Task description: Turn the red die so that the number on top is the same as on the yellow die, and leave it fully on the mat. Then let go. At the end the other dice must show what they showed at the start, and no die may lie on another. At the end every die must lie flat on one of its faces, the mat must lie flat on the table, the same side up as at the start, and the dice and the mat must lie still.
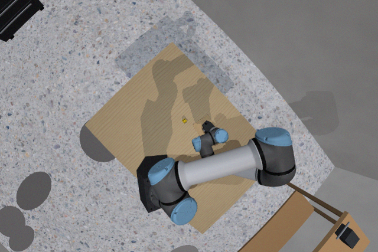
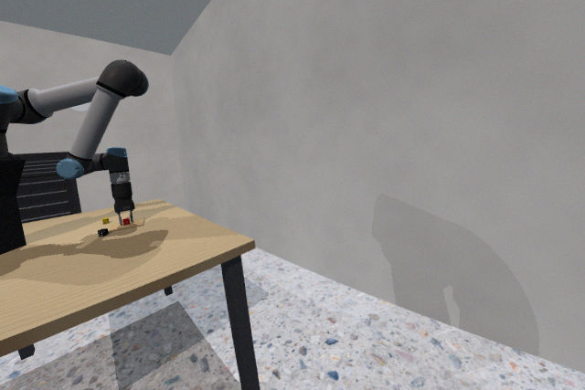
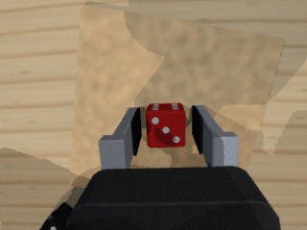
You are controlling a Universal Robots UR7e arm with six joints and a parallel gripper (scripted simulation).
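My gripper is now 1 cm above the red die. Round my hand: black die (9 cm behind, 9 cm to the right, 1 cm below); then tan mat (2 cm below); then yellow die (7 cm behind, 15 cm to the left, 1 cm below).
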